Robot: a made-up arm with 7 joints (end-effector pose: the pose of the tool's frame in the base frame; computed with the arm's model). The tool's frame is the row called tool. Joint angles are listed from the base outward.
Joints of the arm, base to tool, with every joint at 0 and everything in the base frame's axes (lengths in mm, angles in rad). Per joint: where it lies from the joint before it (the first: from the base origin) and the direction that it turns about. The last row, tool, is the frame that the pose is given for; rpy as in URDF.
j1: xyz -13.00 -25.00 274.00 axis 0 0 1
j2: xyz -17.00 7.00 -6.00 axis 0 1 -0.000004
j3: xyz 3.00 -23.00 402.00 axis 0 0 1
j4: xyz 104.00 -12.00 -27.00 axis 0 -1 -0.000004
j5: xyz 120.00 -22.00 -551.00 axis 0 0.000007 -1
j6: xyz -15.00 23.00 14.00 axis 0 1 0.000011
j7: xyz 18.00 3.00 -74.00 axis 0 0.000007 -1
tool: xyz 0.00 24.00 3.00 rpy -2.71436 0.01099 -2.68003
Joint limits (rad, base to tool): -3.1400..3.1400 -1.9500..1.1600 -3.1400..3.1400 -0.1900..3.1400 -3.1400..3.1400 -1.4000..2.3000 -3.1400..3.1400
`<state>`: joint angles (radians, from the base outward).
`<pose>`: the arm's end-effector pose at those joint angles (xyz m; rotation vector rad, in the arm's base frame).
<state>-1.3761 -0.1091 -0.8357 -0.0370 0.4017 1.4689 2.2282</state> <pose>-0.0991 -0.1464 0.0724 -1.0673 0.7299 -0.8397</pose>
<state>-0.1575 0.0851 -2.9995 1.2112 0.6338 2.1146 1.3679</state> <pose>-0.6341 -0.0810 0.5615 -2.4381 0.7451 -1.6082</pose>
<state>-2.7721 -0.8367 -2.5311 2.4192 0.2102 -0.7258 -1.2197</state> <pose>0.7539 0.5169 0.6546 -0.0838 0.6603 -0.6969</pose>
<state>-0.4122 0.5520 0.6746 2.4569 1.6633 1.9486 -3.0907</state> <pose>0.6627 -0.0639 0.8825 -0.5734 -0.9753 -0.1200</pose>
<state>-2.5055 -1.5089 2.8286 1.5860 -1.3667 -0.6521 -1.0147</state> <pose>0.5304 0.1286 -0.3620 -2.2946 -0.4643 0.0688</pose>
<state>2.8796 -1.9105 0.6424 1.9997 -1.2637 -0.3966 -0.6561</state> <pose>0.7109 -0.5805 0.5065 1.7479 0.3376 0.2945</pose>
